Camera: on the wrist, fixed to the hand. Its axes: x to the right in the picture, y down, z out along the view.
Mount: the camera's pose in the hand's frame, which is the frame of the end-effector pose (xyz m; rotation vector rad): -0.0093 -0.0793 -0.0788 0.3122 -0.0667 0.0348
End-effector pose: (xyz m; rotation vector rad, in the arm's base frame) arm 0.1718 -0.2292 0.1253 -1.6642 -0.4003 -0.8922
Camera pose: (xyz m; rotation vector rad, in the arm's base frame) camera 0.0851 -0.2779 0.1772 -1.4109 -0.5267 -0.7096
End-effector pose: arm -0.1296 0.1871 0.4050 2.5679 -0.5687 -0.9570
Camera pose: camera -0.0631 0.2735 0.4312 2.7930 -0.8381 -1.0147
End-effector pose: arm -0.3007 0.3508 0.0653 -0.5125 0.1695 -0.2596
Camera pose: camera -0.3433 0.2505 0.0385 -0.2078 0.0707 -0.2295
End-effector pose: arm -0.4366 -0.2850 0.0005 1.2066 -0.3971 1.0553
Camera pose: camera -0.3965 -0.2173 -0.0794 1.5200 -0.3126 1.1376
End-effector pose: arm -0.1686 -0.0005 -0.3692 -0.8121 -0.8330 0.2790
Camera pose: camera -0.1223 -0.1004 -0.3476 -0.5276 -0.8133 0.4567
